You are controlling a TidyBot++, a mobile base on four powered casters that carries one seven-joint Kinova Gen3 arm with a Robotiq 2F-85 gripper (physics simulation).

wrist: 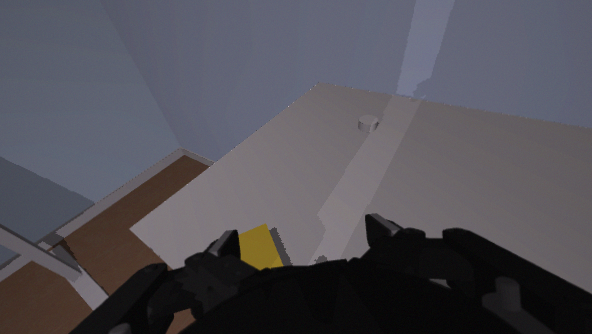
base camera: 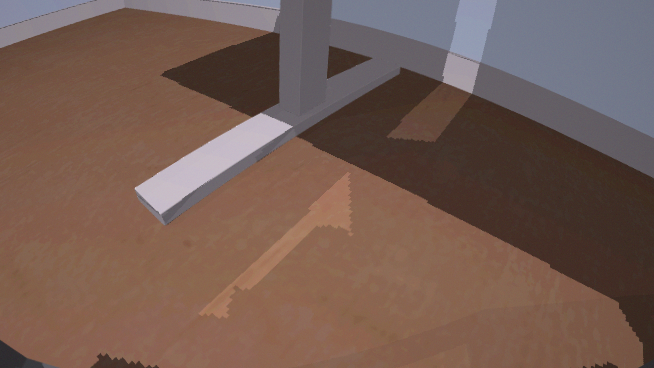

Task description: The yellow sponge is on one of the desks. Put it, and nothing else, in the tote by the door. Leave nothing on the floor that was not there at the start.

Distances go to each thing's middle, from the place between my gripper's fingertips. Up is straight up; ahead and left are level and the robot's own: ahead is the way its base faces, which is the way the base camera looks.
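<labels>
Yellow sponge [wrist: 257, 248]: my gripper 8 cm to the right of it, 8 cm short of it, 21 cm above it.
</labels>
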